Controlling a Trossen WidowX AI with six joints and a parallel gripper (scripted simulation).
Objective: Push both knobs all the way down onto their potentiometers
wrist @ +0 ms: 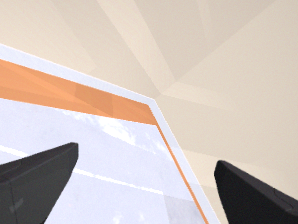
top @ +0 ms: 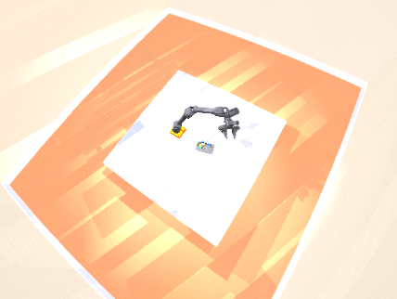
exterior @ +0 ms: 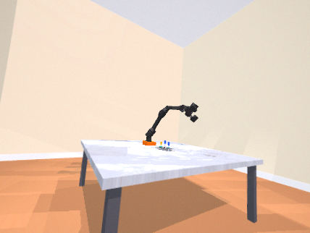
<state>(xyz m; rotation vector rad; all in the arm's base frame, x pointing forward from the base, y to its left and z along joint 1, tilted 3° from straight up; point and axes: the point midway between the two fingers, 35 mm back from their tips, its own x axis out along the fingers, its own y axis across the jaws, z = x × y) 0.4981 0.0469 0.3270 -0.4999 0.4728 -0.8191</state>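
Right now the yellow knob is 25 cm behind my gripper tip, 7 cm to the right of it and 28 cm below it. Round my gripper tip: teal potentiometer: 19 cm behind, 2 cm to the right, 29 cm below.
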